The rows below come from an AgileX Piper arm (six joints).
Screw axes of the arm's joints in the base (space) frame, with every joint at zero. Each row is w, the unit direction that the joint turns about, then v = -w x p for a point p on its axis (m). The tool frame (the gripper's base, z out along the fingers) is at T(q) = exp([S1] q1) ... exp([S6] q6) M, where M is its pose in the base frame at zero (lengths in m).
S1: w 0 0 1 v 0 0 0
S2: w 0 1 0 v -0.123 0 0
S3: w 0 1 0 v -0.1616 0 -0.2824
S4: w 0.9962 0 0.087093 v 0 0.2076 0
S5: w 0 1 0 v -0.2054 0 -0.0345
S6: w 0.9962 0 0.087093 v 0 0.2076 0
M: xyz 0.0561 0 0.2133 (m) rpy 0 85 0 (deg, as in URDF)
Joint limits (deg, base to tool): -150..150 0..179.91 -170..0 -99.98..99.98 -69.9..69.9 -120..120
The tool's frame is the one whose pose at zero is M.
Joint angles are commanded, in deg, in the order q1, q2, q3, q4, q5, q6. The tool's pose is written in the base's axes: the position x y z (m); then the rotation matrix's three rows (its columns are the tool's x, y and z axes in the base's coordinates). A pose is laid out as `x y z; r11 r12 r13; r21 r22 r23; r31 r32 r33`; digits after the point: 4 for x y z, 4 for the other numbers.
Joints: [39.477 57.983 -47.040 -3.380 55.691 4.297]
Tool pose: 0.1401 0.1097 0.2989; -0.7040 -0.5883 0.3978; -0.5259 0.8083 0.2646; -0.4772 -0.0230 -0.8785
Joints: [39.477 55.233 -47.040 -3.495 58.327 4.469]
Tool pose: 0.1309 0.1017 0.3052; -0.7057 -0.5840 0.4011; -0.5219 0.8114 0.2632; -0.4792 -0.0236 -0.8774
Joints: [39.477 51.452 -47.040 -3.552 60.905 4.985]
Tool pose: 0.1187 0.0914 0.3136; -0.7041 -0.5751 0.4166; -0.5064 0.8179 0.2730; -0.4978 -0.0188 -0.8671
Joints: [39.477 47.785 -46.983 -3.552 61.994 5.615]
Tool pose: 0.1080 0.0825 0.3216; -0.6934 -0.5659 0.4460; -0.4821 0.8244 0.2965; -0.5355 -0.0094 -0.8445
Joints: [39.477 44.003 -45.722 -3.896 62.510 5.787]
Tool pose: 0.0971 0.0729 0.3231; -0.6787 -0.5626 0.4721; -0.4691 0.8267 0.3108; -0.5651 -0.0106 -0.8250
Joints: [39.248 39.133 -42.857 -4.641 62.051 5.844]
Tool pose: 0.0847 0.0608 0.3183; -0.6574 -0.5571 0.5074; -0.4548 0.8303 0.3222; -0.6008 -0.0189 -0.7992
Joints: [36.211 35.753 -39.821 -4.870 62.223 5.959]
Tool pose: 0.0783 0.0488 0.3081; -0.6792 -0.5101 0.5278; -0.4178 0.8599 0.2933; -0.6035 -0.0213 -0.7971
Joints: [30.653 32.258 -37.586 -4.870 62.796 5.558]
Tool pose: 0.0722 0.0348 0.3011; -0.7075 -0.4284 0.5621; -0.3520 0.9033 0.2453; -0.6128 -0.0243 -0.7899
